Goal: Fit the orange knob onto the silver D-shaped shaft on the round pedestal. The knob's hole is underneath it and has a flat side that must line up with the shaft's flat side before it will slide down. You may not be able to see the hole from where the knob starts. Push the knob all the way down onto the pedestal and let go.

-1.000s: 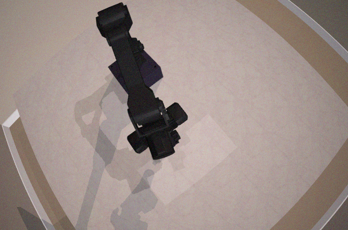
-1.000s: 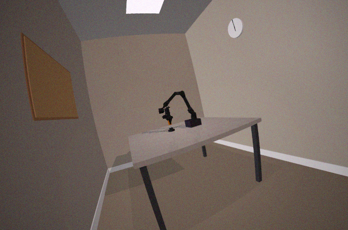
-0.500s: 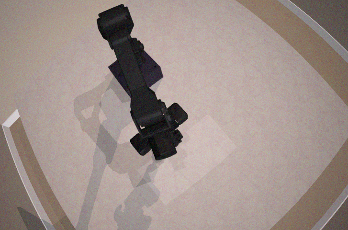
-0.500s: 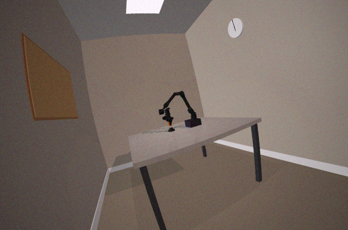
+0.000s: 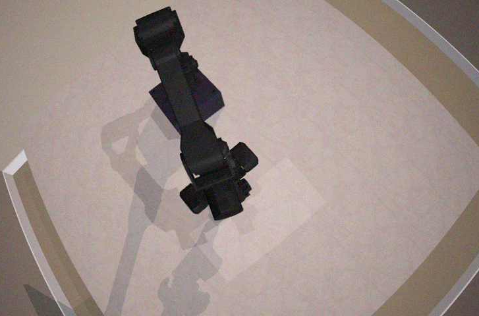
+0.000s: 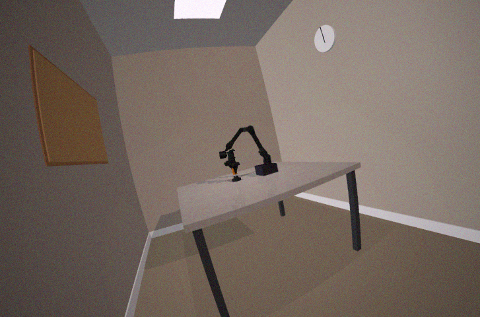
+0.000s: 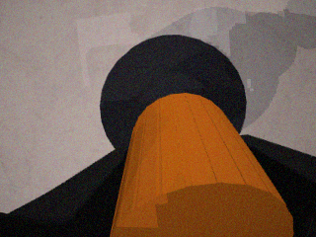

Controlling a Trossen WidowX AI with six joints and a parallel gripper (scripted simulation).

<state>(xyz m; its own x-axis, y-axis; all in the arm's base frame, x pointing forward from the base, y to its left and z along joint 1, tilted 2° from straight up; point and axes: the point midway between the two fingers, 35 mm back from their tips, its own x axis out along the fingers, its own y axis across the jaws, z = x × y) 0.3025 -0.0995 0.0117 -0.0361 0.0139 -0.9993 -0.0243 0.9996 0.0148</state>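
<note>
The round pedestal is 40 mm below my gripper tip. From my gripper tip the other things lie so: orange knob: 30 mm above.
</note>
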